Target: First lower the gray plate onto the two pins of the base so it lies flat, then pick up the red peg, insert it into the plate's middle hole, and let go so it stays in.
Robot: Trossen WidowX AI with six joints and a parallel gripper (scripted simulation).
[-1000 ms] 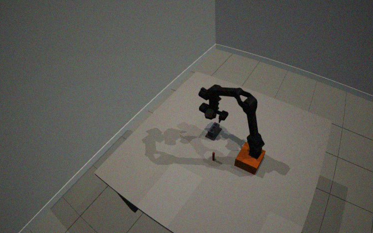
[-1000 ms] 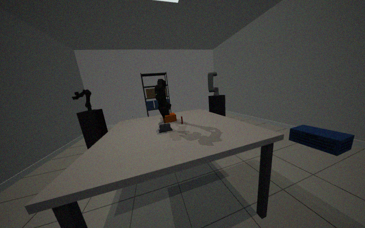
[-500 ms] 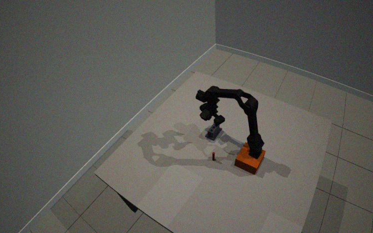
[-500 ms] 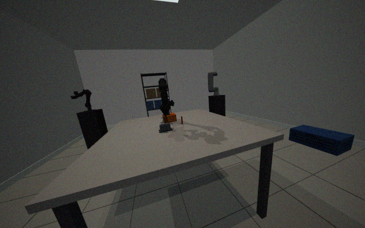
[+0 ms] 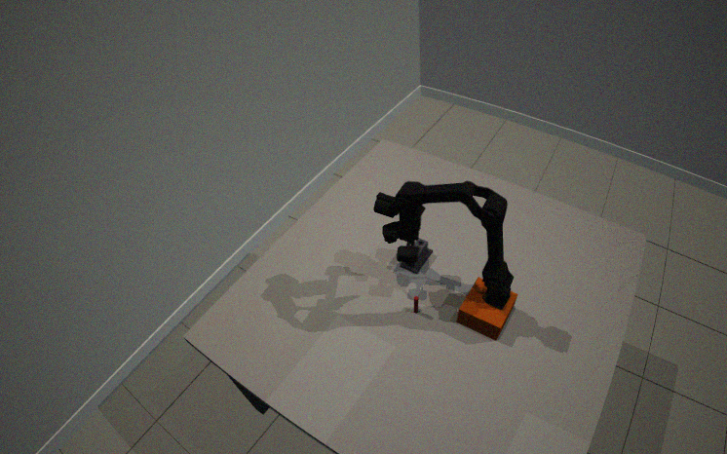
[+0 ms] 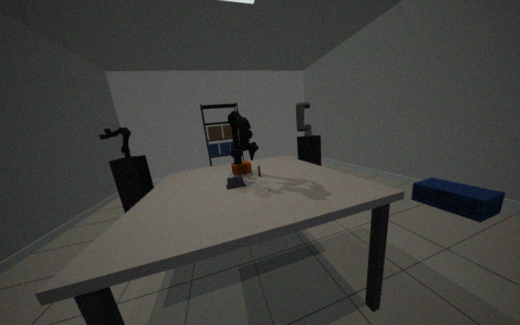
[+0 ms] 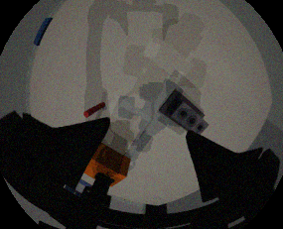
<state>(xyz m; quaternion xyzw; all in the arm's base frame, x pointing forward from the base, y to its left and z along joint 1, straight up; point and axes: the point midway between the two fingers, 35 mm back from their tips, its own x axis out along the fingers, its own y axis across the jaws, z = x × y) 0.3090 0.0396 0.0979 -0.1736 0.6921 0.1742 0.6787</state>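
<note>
The red peg is 90 mm behind my gripper tip, 100 mm to the left of it and 100 mm below it. Round my gripper tip: dark base: 30 mm ahead, 90 mm to the right, 130 mm below; gray plate: 30 mm ahead, 90 mm to the right, 100 mm below.
</note>
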